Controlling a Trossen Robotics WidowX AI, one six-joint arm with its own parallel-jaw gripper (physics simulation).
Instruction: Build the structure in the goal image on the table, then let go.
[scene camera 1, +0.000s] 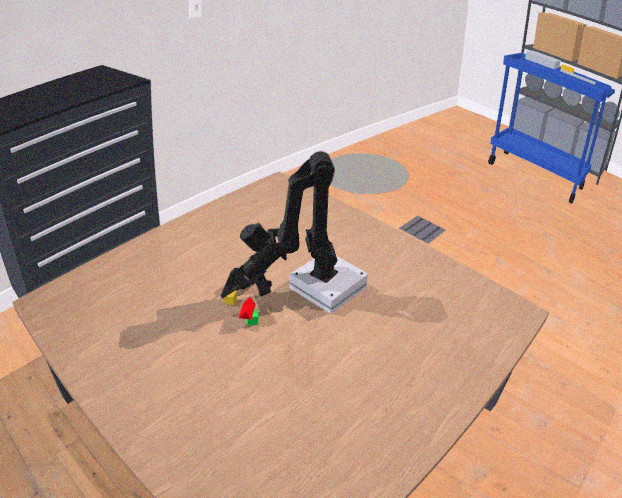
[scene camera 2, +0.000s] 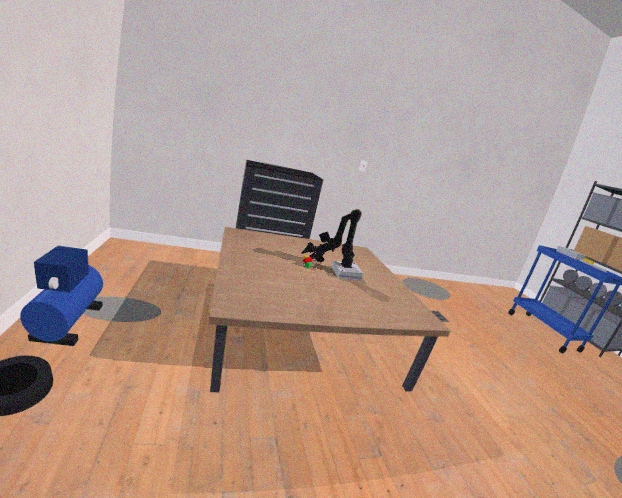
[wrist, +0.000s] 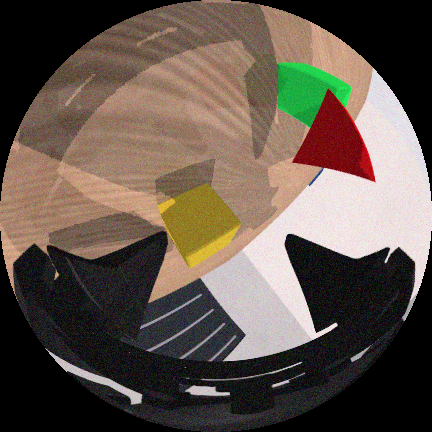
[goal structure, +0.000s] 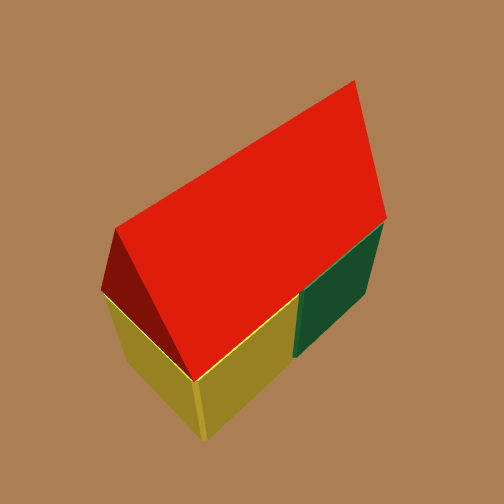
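Pixels of known places: gripper, fingertip midpoint: (scene camera 1: 224, 296) (scene camera 2: 304, 255) (wrist: 228, 239); arm's base, link origin: (scene camera 1: 323, 273) (scene camera 2: 346, 265).
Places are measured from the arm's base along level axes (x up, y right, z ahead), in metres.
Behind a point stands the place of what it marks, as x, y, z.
Note:
A yellow block (scene camera 1: 230, 298) {-0.030, 0.164, 0.242} (wrist: 201, 222) {-0.033, 0.162, 0.221} sits on the table, partly hidden by a finger in scene camera 1. A green block (scene camera 1: 252, 319) {-0.033, 0.058, 0.267} (scene camera 2: 307, 265) {-0.041, 0.055, 0.262} (wrist: 304, 90) stands on the table nearby. A red triangular piece (scene camera 1: 247, 308) {0.002, 0.073, 0.270} (scene camera 2: 307, 260) {-0.010, 0.068, 0.265} (wrist: 336, 139) appears to be on top of the green block and covers part of it; its exact contact is unclear. My gripper (scene camera 1: 245, 291) (wrist: 228, 239) {-0.025, 0.181, 0.250} is open and empty. It is low and tilted, with the yellow block just beyond the fingertips in the wrist view, nearer the left finger.
The wooden table (scene camera 1: 332, 404) {-0.055, -0.286, 0.373} (scene camera 2: 275, 306) {-0.055, -0.440, 0.601} carries the arm's pale base (scene camera 1: 332, 298) {-0.002, -0.084, 0.079} (scene camera 2: 347, 273) {-0.013, -0.094, 0.033}, to the right of the blocks. A dark drawer cabinet (scene camera 1: 83, 181) (scene camera 2: 280, 197) stands behind the table. A blue cart (scene camera 1: 545, 153) stands off to the right.

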